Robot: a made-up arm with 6 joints. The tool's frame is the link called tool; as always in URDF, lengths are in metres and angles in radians. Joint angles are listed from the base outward.
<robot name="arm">
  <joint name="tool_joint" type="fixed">
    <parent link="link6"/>
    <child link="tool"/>
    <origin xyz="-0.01 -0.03 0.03" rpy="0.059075 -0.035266 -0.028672"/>
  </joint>
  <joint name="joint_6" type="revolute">
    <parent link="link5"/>
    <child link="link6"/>
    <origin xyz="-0.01 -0.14 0.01" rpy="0 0 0"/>
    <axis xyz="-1 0 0"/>
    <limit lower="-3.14" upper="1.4"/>
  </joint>
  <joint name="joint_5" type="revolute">
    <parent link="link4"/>
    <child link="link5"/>
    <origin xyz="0.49 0.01 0" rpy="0 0 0"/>
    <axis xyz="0 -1 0"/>
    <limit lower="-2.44" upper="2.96"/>
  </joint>
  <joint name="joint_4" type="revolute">
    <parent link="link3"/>
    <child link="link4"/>
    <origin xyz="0 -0.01 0.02" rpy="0 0 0"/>
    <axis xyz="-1 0 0"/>
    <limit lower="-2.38" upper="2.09"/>
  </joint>
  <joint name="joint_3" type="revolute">
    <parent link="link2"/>
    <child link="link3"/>
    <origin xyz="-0.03 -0.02 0.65" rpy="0 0 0"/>
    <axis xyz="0 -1 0"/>
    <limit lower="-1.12" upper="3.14"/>
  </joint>
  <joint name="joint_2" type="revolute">
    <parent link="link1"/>
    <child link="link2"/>
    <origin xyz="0.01 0 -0.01" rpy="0 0 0"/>
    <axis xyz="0 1 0"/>
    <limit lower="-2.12" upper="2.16"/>
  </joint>
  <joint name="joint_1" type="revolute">
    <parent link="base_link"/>
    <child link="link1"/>
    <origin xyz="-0.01 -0.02 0.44" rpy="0 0 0"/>
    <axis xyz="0 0 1"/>
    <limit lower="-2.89" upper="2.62"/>
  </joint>
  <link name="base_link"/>
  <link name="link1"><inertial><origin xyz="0.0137 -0.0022 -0.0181"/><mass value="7.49"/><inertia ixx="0.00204" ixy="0" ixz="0" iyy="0.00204" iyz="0" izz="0.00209"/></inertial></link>
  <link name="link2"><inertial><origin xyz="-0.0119 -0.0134 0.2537"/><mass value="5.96"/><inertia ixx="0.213" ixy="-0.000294" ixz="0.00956" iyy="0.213" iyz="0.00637" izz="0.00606"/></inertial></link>
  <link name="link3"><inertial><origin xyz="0.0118 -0.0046 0.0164"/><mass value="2.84"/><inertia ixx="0.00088" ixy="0" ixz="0" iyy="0.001" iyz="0" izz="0.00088"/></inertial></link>
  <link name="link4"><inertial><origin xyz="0.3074 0.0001 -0.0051"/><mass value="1.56"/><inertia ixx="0.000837" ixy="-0.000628" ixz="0" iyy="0.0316" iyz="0" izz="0.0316"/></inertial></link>
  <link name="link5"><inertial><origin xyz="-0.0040 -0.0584 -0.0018"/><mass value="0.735"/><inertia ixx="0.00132" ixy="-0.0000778" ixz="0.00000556" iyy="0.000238" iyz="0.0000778" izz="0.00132"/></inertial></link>
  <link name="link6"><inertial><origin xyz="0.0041 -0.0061 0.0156"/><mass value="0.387"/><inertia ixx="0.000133" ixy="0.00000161" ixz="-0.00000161" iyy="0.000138" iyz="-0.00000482" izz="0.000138"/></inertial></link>
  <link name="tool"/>
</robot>
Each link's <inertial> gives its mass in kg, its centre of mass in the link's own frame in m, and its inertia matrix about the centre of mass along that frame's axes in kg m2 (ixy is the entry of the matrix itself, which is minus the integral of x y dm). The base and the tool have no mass. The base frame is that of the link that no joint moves.
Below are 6 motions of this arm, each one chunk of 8 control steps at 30 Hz.
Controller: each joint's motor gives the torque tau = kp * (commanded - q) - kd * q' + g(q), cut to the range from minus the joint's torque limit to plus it. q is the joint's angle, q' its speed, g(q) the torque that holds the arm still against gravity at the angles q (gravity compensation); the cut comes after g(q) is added. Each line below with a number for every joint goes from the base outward.
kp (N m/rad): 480 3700 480 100 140 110
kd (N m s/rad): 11 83 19 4.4 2 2.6
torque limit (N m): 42 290 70 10 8.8 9.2
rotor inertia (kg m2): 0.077 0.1 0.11 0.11 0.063 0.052
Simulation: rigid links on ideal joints. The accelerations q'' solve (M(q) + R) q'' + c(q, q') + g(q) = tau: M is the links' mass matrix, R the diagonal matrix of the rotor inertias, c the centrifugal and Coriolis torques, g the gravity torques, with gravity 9.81 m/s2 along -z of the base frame. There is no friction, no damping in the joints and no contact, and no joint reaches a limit. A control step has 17 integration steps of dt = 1/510 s. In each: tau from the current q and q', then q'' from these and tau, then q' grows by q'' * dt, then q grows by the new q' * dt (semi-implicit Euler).
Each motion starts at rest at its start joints. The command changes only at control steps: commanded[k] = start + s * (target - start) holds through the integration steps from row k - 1 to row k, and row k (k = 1, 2, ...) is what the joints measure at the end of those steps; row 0 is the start. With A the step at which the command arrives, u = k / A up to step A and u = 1 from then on. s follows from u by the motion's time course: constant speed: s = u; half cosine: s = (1 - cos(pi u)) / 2; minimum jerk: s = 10 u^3 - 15 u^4 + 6 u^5; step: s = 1 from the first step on.
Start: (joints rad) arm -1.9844 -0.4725 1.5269 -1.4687 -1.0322 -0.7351
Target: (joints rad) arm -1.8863 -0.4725 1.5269 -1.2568 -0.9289 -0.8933
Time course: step
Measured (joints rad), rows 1 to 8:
1: -1.9647 -0.4729 1.5272 -1.4265 -0.9625 -0.8228
2: -1.9210 -0.4736 1.5280 -1.3378 -0.8983 -0.9046
3: -1.8754 -0.4739 1.5292 -1.2716 -0.9148 -0.9079
4: -1.8461 -0.4736 1.5296 -1.2422 -0.9379 -0.8942
5: -1.8403 -0.4727 1.5284 -1.2371 -0.9343 -0.8907
6: -1.8539 -0.4718 1.5265 -1.2426 -0.9263 -0.8924
7: -1.8764 -0.4715 1.5252 -1.2502 -0.9268 -0.8936
8: -1.8963 -0.4719 1.5253 -1.2564 -0.9296 -0.8936

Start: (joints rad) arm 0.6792 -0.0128 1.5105 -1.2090 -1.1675 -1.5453
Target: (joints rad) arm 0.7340 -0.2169 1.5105 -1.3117 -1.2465 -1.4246
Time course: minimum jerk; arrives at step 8
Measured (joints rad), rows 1 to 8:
1: 0.6803 -0.0142 1.5088 -1.2096 -1.1685 -1.5440
2: 0.6862 -0.0236 1.5001 -1.2138 -1.1745 -1.5363
3: 0.6971 -0.0482 1.4860 -1.2255 -1.1885 -1.5182
4: 0.7096 -0.0897 1.4765 -1.2452 -1.2079 -1.4916
5: 0.7198 -0.1417 1.4813 -1.2685 -1.2271 -1.4631
6: 0.7257 -0.1918 1.5020 -1.2891 -1.2413 -1.4397
7: 0.7274 -0.2271 1.5308 -1.3024 -1.2479 -1.4263
8: 0.7265 -0.2410 1.5536 -1.3076 -1.2479 -1.4229

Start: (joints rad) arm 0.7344 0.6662 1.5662 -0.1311 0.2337 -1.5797
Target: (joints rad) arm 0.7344 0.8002 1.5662 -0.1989 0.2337 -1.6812
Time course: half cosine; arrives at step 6
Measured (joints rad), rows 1 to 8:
1: 0.7341 0.6701 1.5709 -0.1315 0.2336 -1.5839
2: 0.7330 0.6849 1.5826 -0.1336 0.2333 -1.5986
3: 0.7311 0.7134 1.5925 -0.1401 0.2331 -1.6229
4: 0.7293 0.7509 1.5909 -0.1536 0.2332 -1.6500
5: 0.7288 0.7876 1.5752 -0.1737 0.2337 -1.6720
6: 0.7303 0.8121 1.5507 -0.1954 0.2343 -1.6829
7: 0.7337 0.8198 1.5322 -0.2121 0.2346 -1.6841
8: 0.7379 0.8153 1.5313 -0.2187 0.2344 -1.6824

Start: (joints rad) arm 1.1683 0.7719 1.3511 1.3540 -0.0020 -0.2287
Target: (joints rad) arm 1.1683 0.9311 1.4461 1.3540 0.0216 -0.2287
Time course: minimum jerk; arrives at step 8
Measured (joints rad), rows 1 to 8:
1: 1.1683 0.7731 1.3531 1.3541 -0.0017 -0.2287
2: 1.1680 0.7809 1.3639 1.3544 0.0001 -0.2288
3: 1.1674 0.8008 1.3850 1.3552 0.0043 -0.2291
4: 1.1665 0.8337 1.4087 1.3560 0.0102 -0.2292
5: 1.1658 0.8740 1.4252 1.3561 0.0159 -0.2291
6: 1.1657 0.9120 1.4292 1.3550 0.0200 -0.2288
7: 1.1664 0.9380 1.4224 1.3531 0.0219 -0.2283
8: 1.1679 0.9476 1.4136 1.3513 0.0218 -0.2280

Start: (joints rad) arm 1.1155 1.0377 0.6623 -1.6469 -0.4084 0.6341
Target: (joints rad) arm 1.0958 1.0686 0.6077 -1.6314 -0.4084 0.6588
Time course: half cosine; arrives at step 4
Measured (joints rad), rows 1 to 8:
1: 1.1153 1.0393 0.6611 -1.6463 -0.4084 0.6365
2: 1.1142 1.0455 0.6549 -1.6439 -0.4083 0.6441
3: 1.1116 1.0568 0.6402 -1.6398 -0.4083 0.6537
4: 1.1073 1.0686 0.6198 -1.6354 -0.4085 0.6592
5: 1.1019 1.0752 0.6024 -1.6325 -0.4086 0.6594
6: 1.0962 1.0756 0.5947 -1.6311 -0.4085 0.6584
7: 1.0910 1.0724 0.5966 -1.6307 -0.4084 0.6582
8: 1.0868 1.0688 0.6030 -1.6305 -0.4083 0.6587

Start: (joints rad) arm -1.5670 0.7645 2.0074 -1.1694 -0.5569 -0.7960
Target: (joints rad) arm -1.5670 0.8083 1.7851 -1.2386 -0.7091 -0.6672
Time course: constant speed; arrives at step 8
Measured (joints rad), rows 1 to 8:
1: -1.5673 0.7651 1.9991 -1.1714 -0.5717 -0.7854
2: -1.5680 0.7687 1.9804 -1.1767 -0.5969 -0.7676
3: -1.5688 0.7754 1.9534 -1.1848 -0.6179 -0.7502
4: -1.5692 0.7837 1.9215 -1.1945 -0.6349 -0.7343
5: -1.5690 0.7917 1.8884 -1.2046 -0.6531 -0.7186
6: -1.5683 0.7984 1.8567 -1.2144 -0.6727 -0.7026
7: -1.5672 0.8039 1.8276 -1.2238 -0.6920 -0.6865
8: -1.5662 0.8086 1.8006 -1.2325 -0.7109 -0.6704

